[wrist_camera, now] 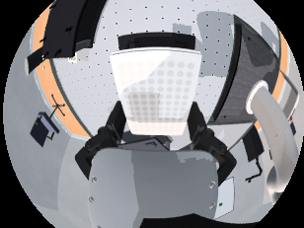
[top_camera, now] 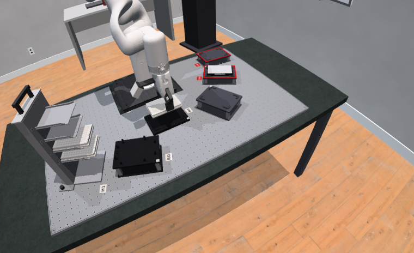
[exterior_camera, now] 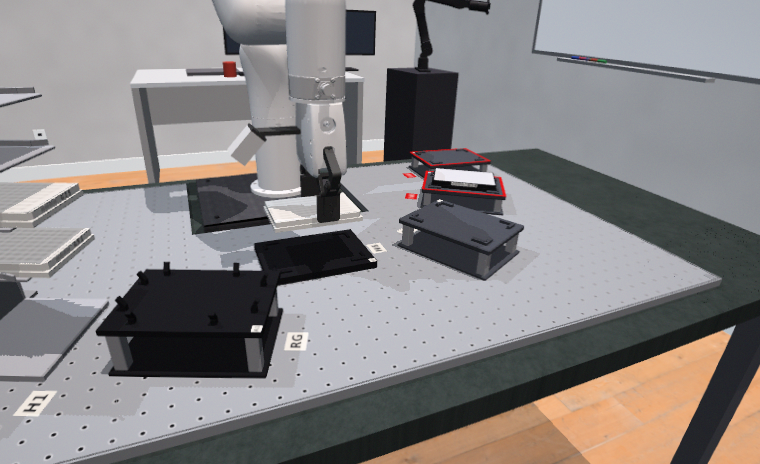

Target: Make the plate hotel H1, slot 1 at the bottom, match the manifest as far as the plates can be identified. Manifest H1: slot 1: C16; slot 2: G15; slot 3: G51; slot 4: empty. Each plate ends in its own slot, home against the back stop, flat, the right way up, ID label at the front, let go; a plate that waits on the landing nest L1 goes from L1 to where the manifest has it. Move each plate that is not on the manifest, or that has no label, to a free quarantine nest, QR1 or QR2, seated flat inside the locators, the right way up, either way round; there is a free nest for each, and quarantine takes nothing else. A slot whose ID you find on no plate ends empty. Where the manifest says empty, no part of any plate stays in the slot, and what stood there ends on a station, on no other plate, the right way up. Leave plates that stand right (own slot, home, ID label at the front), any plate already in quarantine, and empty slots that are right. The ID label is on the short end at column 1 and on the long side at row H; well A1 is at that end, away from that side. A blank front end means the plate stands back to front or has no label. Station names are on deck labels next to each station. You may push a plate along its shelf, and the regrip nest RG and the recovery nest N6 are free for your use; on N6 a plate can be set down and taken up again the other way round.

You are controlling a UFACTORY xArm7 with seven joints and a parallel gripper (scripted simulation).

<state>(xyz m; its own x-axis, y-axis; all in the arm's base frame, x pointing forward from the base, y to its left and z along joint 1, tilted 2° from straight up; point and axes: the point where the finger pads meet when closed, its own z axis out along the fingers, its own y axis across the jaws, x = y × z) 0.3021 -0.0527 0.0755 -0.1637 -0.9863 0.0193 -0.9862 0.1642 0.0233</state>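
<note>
Right now the flat black nest N6 is 10 mm to the right of my hand and 90 mm below it. Round my hand: deck label H1 (130 mm ahead, 370 mm to the right, 90 mm below); black regrip nest RG (120 mm ahead, 200 mm to the right, 40 mm below); RG deck label (170 mm ahead, 110 mm to the right, 90 mm below).
</note>
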